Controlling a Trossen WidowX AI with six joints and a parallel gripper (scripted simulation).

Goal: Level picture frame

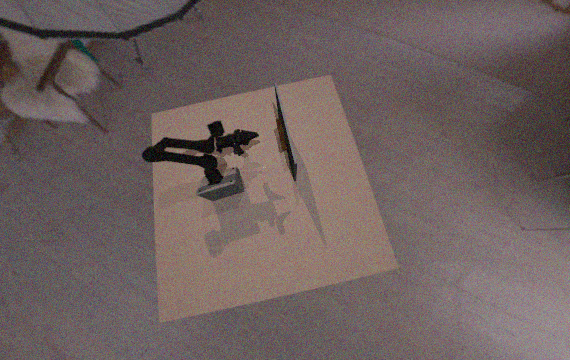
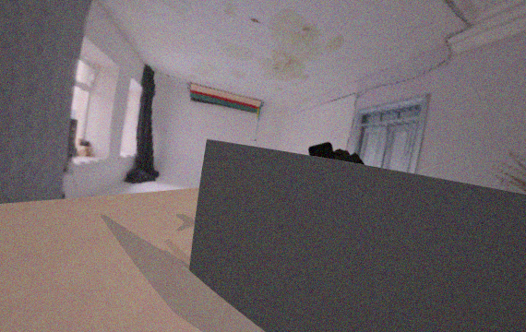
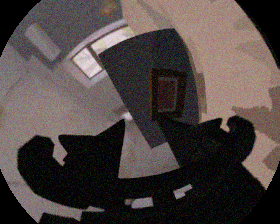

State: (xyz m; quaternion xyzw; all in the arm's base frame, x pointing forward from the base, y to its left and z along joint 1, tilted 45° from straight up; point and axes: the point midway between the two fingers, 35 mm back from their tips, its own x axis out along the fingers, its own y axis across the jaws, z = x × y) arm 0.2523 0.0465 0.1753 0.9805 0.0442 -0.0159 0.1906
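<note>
The picture frame lies 130 mm ahead of my gripper tip, 110 mm below it and 30 mm to the left of it. Also, from my gripper tip: wall panel: 140 mm ahead, 110 mm below, 30 mm to the left.
</note>
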